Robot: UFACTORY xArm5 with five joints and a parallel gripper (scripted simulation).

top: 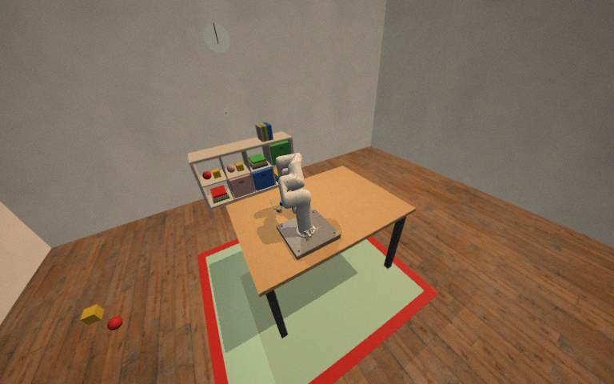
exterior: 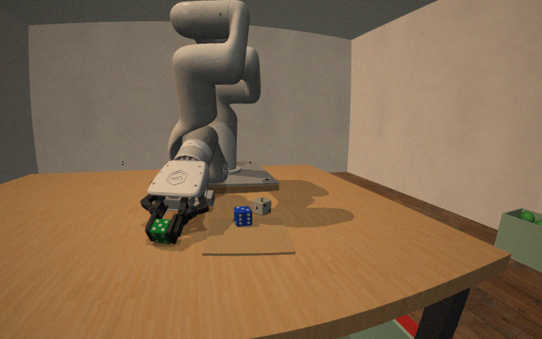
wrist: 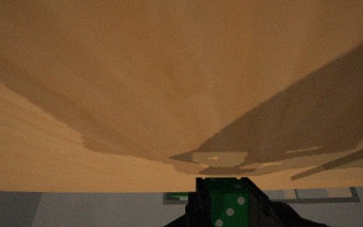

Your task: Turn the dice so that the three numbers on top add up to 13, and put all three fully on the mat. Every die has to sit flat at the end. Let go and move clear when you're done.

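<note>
Right now my hand is 1 cm short of the green die. The rest, counted from my hand: blue die (6 cm behind, 14 cm to the left, 1 cm below); then white die (12 cm behind, 19 cm to the left, 1 cm below); then tan mat (1 cm behind, 14 cm to the left, 2 cm below).
</note>
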